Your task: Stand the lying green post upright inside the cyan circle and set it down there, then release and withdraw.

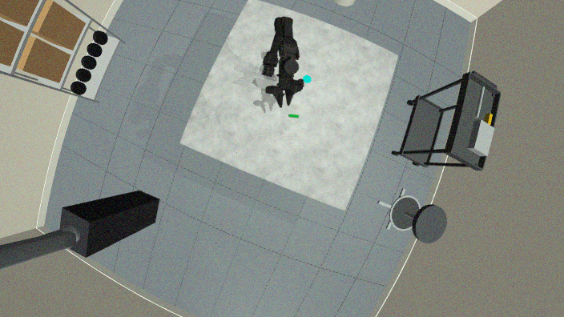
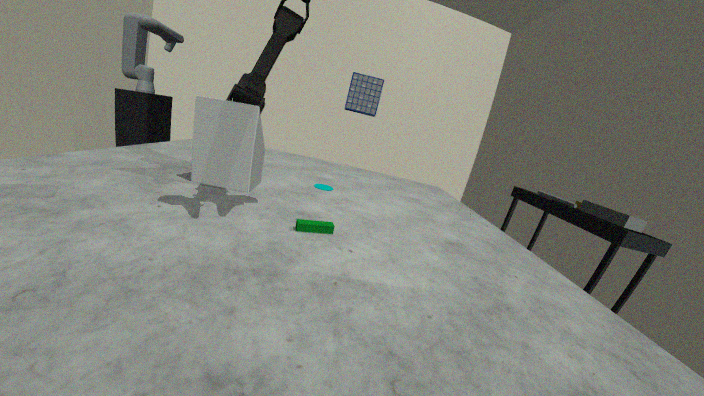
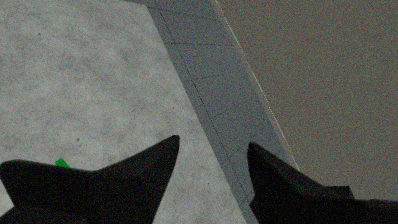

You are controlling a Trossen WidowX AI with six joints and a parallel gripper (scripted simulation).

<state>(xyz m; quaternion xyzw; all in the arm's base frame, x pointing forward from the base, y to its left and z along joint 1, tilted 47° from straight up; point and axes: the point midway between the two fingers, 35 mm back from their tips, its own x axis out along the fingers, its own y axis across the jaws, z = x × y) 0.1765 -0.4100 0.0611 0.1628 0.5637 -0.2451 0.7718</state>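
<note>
Now: the green post 50 mm ahead of my gripper tip, 70 mm to the left of it and 440 mm below it. From my gripper tip the other things lie so: cyan circle 60 mm ahead, 370 mm to the left, 450 mm below.
</note>
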